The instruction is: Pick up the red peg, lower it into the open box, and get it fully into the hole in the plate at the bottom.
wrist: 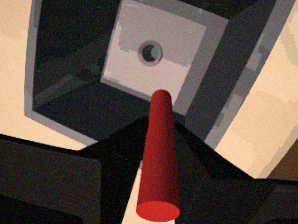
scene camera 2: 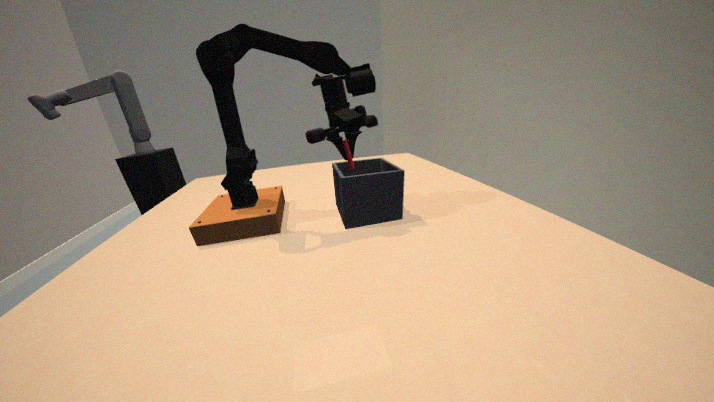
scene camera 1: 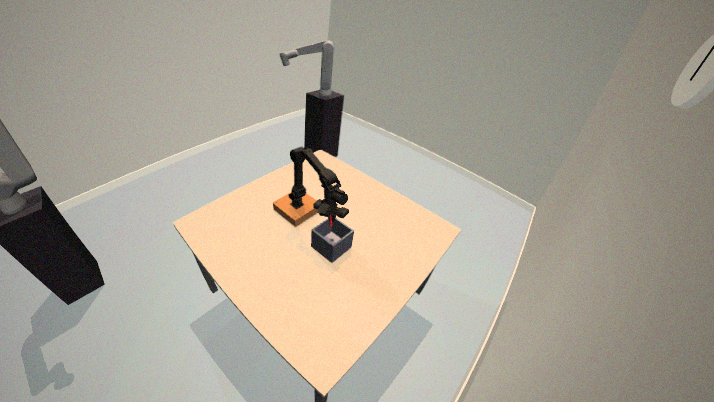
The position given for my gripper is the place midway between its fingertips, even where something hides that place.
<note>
In view: my gripper (scene camera 2: 349,159), a red peg (wrist: 158,189) and a dark box (scene camera 2: 371,193).
The dark box is seen too in the wrist view (wrist: 64,87) and in scene camera 1 (scene camera 1: 331,252). My gripper shows as well in the wrist view (wrist: 159,126).
</note>
